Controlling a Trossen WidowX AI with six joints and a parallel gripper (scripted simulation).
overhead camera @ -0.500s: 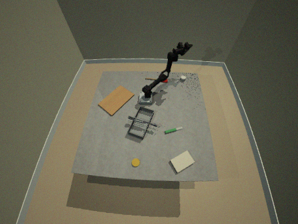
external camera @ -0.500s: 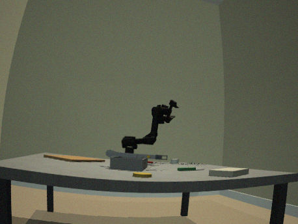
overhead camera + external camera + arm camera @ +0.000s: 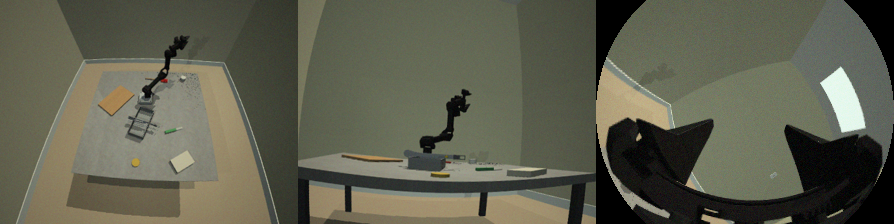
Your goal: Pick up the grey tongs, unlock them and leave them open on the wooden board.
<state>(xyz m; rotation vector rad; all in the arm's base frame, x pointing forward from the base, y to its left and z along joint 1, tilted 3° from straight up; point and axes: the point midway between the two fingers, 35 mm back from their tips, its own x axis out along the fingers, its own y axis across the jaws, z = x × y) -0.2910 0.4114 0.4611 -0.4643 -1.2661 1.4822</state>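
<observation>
My gripper tip is 59 cm short of the dark roasting tin, 53 cm to the left of it and 51 cm above it. Also, from my gripper tip: small white cup (52 cm below, 4 cm to the left, 2 cm ahead); then red-handled tool (53 cm below, 27 cm to the right, 1 cm ahead); then wooden board (80 cm to the right, 53 cm below, 27 cm ahead).
</observation>
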